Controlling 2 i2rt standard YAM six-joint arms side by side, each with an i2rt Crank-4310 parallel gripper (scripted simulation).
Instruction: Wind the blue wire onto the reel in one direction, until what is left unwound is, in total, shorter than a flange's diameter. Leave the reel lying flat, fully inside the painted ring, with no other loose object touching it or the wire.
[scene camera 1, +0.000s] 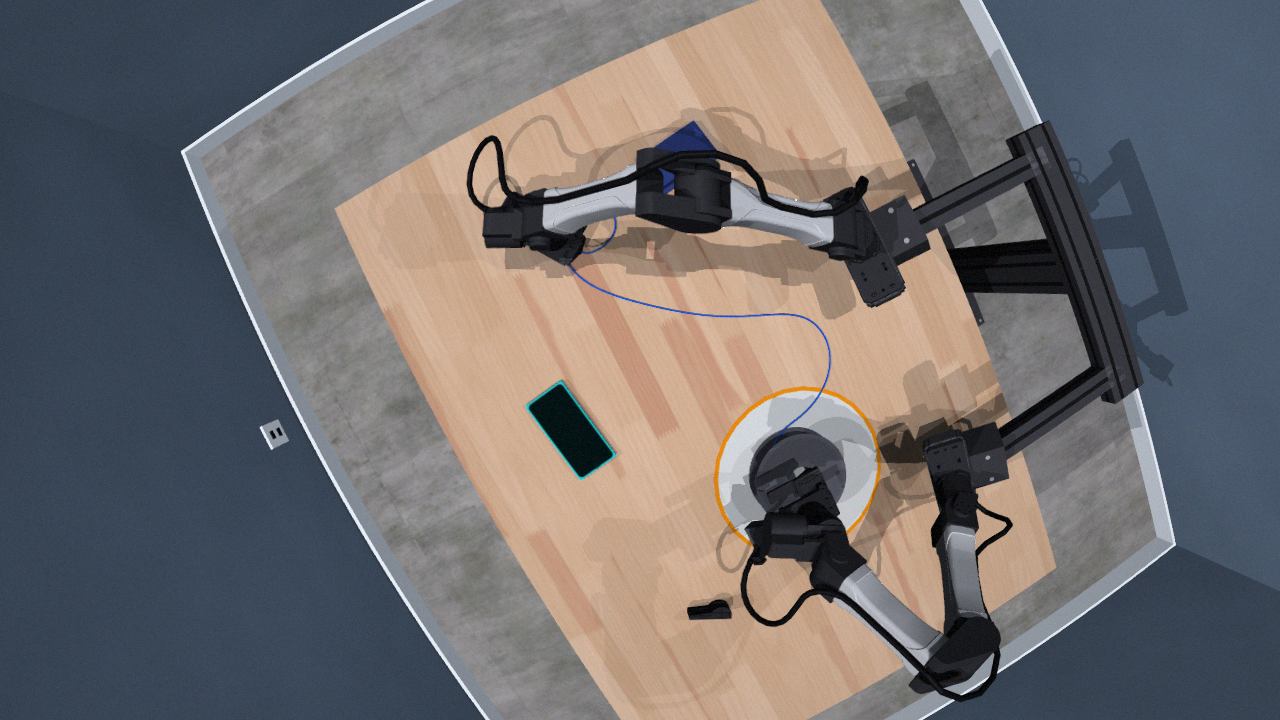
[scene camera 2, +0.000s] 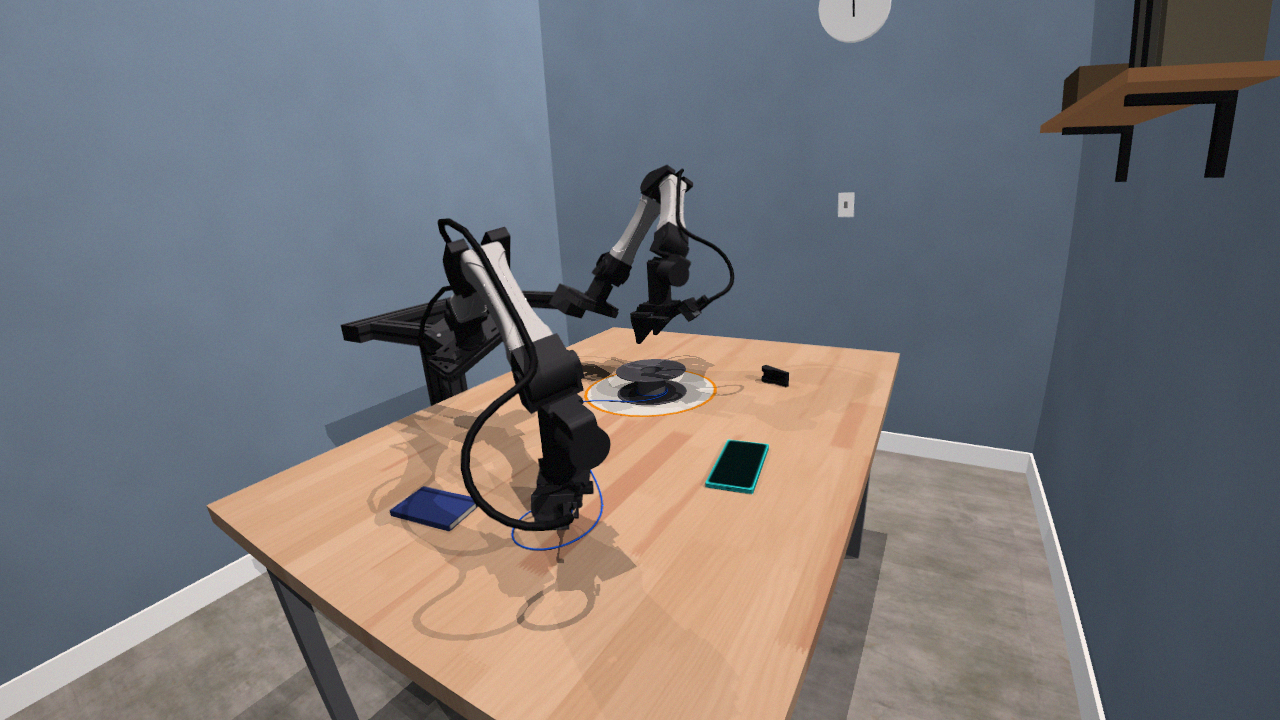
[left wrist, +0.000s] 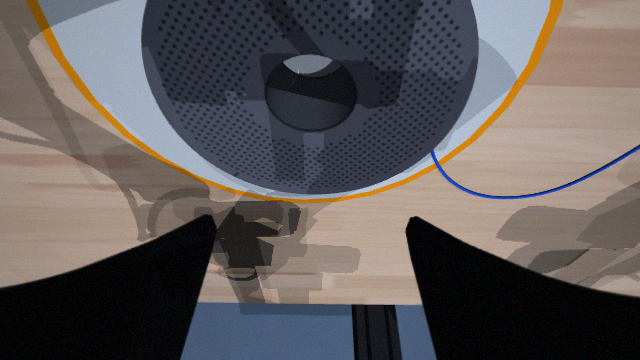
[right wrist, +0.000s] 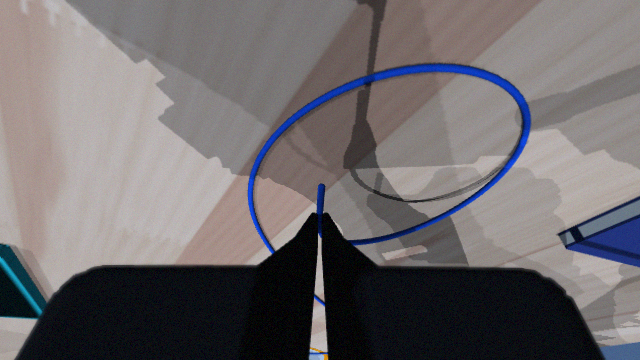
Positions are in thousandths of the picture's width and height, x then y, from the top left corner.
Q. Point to my left gripper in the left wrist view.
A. At 487, 615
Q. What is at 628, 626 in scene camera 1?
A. A dark grey reel.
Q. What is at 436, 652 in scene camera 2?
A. My right gripper.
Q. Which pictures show my left gripper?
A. Scene camera 1, scene camera 2 and the left wrist view only.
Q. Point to my right gripper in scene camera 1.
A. At 452, 348
